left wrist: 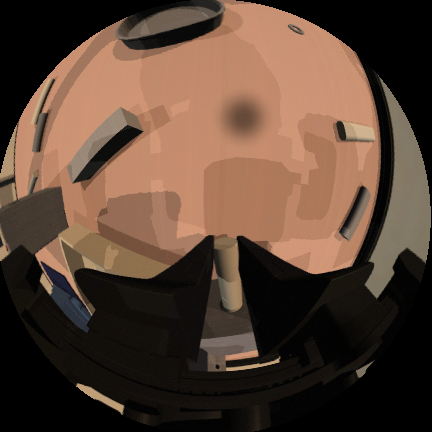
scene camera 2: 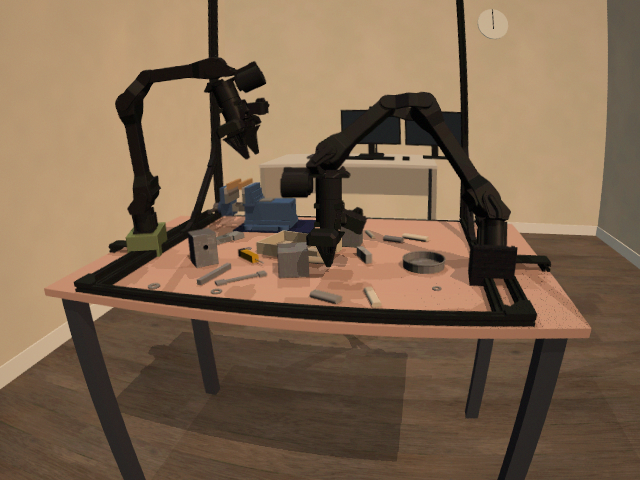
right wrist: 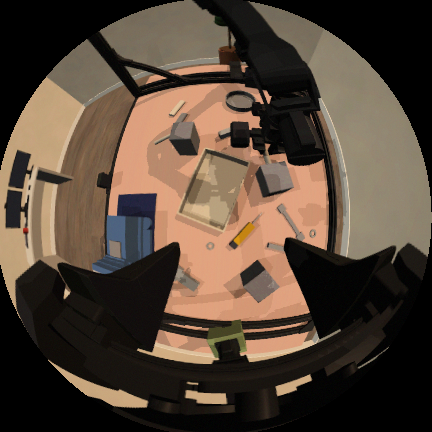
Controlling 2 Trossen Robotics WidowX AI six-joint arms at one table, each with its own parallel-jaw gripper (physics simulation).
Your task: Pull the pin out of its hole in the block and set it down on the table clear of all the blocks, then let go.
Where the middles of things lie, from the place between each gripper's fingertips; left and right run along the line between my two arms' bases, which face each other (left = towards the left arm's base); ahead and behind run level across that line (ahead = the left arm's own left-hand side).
My left hand is 1 cm short of the cream pin [left wrist: 225,251], 3 cm to the left of it and 1 cm below it. Also, from my left hand: round dish [scene camera 2: 424,262] 8 cm behind, 21 cm to the left; then shallow tray [scene camera 2: 268,246] 12 cm behind, 12 cm to the right.
The shallow tray is 24 cm below my right hand, 10 cm to the left of it and 5 cm behind it. Also, from my right hand: round dish 42 cm to the left, 25 cm below; cream pin 23 cm below, 18 cm to the left, 8 cm ahead.
